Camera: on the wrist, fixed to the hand. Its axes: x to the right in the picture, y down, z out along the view.
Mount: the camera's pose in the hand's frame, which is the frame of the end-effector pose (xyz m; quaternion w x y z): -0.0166 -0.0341 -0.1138 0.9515 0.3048 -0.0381 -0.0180
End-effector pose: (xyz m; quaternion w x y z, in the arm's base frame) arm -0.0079 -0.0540 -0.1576 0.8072 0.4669 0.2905 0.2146
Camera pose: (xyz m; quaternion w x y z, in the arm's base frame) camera -0.0938 -0.0088 -0.2281 0.6407 0.6932 0.3195 0.0833
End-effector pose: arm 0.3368 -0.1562 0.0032 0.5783 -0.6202 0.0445 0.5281
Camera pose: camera 0.4209 -0.2413 0.0120 0.7505 -0.3945 0.1701 0.5021
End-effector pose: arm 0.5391 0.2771 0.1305 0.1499 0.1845 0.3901 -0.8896
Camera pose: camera 0.5639 0.3866 0.0882 0.0852 0.1803 0.0976 -0.9750
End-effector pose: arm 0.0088 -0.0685 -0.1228 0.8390 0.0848 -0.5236 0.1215
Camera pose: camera 0.1094 -0.0723 -0.1880 0.7547 0.3505 -0.4916 0.2569
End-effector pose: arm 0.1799 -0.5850 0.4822 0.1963 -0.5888 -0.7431 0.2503
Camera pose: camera 0.2240 -0.5913 0.5936 0.3424 -0.4775 -0.6488 0.4835
